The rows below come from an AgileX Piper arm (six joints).
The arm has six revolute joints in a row. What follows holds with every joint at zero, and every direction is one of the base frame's.
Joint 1 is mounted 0.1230 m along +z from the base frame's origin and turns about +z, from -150.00 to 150.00 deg.
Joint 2 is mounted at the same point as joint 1 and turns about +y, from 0.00 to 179.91 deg.
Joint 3 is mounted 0.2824 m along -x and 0.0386 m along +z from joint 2 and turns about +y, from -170.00 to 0.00 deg.
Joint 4 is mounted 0.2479 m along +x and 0.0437 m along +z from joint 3 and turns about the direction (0.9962, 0, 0.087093), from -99.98 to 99.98 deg.
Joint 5 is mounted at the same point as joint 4 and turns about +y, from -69.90 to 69.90 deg.
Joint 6 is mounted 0.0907 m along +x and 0.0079 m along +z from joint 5 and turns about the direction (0.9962, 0, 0.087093), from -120.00 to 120.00 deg.
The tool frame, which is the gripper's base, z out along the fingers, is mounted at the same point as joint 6; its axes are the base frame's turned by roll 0.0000, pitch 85.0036 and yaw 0.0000 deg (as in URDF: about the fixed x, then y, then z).
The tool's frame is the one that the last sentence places.
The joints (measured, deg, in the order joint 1, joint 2, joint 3, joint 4, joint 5, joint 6), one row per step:
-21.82, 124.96, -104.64, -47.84, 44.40, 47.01
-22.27, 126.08, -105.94, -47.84, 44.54, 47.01
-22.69, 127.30, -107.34, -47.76, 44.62, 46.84
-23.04, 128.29, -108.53, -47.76, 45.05, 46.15
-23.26, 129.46, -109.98, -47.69, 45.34, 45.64
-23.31, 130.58, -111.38, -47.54, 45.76, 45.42
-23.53, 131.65, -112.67, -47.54, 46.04, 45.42
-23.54, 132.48, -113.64, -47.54, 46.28, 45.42
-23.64, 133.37, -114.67, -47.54, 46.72, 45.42
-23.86, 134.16, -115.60, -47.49, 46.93, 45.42
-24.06, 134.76, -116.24, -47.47, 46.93, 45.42
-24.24, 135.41, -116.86, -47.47, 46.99, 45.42
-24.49, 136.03, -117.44, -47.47, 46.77, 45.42
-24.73, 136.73, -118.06, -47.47, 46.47, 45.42
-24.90, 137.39, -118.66, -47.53, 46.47, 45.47
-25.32, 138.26, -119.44, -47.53, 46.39, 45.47
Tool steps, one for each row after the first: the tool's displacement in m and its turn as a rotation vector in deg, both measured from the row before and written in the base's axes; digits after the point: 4 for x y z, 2 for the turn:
0.0020, -0.0051, -0.0029, -0.06, -0.07, -0.55
0.0025, -0.0050, -0.0034, -0.05, -0.02, -0.39
0.0014, -0.0043, -0.0027, -0.26, 0.60, -0.22
0.0028, -0.0035, -0.0030, -0.18, 0.28, -0.12
0.0031, -0.0020, -0.0030, 0.00, 0.13, -0.25
0.0022, -0.0033, -0.0030, -0.06, -0.01, -0.42
0.0023, -0.0013, -0.0025, -0.03, 0.04, -0.18
0.0017, -0.0021, -0.0029, -0.01, 0.17, -0.42
0.0012, -0.0028, -0.0025, 0.01, 0.00, -0.38
0.0008, -0.0024, -0.0022, 0.00, -0.04, -0.20
0.0008, -0.0022, -0.0028, 0.02, 0.07, -0.22
0.0008, -0.0027, -0.0026, -0.01, -0.11, -0.09
0.0011, -0.0027, -0.0031, 0.00, -0.13, -0.03
0.0008, -0.0022, -0.0029, -0.01, 0.04, -0.19
0.0002, -0.0044, -0.0040, 0.03, 0.03, -0.36

